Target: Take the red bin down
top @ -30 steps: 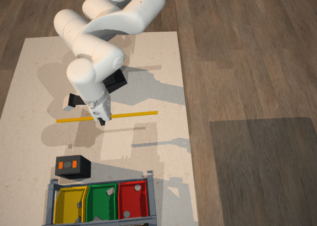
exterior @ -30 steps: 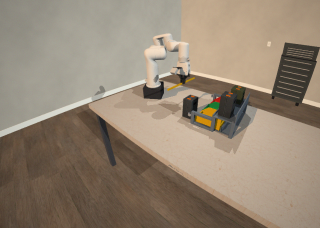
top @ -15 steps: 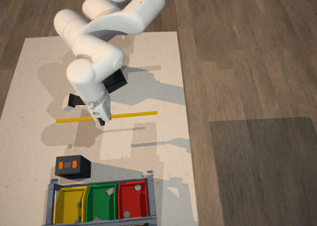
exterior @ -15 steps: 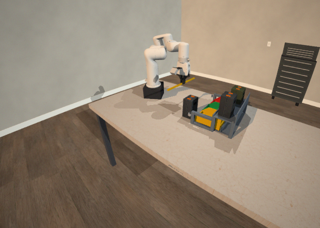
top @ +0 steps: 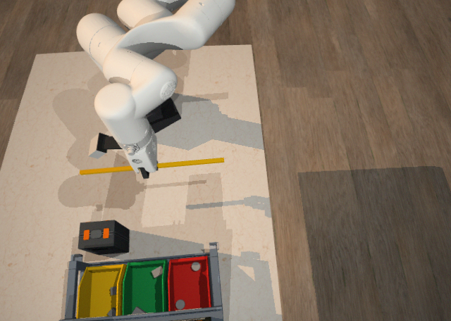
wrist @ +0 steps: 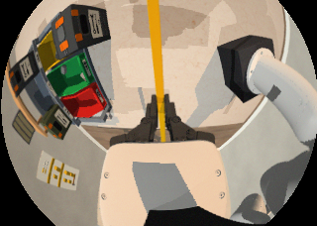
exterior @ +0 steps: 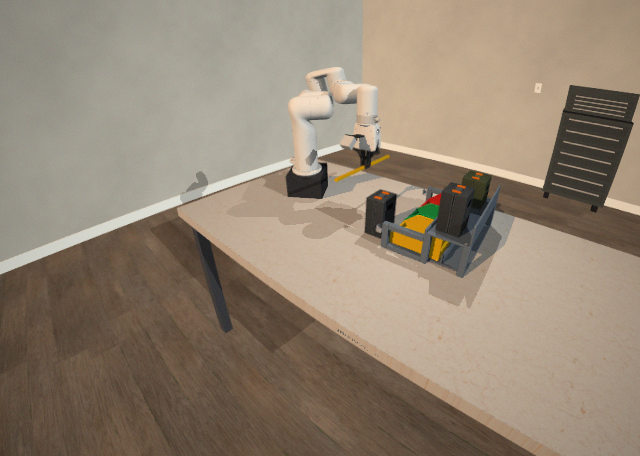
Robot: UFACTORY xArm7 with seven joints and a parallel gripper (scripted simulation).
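Right now my hand is 20 mm above the thin yellow bar. From my hand the other things lie so: yellow bin (290 mm ahead, 180 mm to the right, 130 mm below); then green bin (300 mm ahead, 70 mm to the right, 130 mm below); then red open bin (310 mm ahead, 40 mm to the left, 130 mm below).
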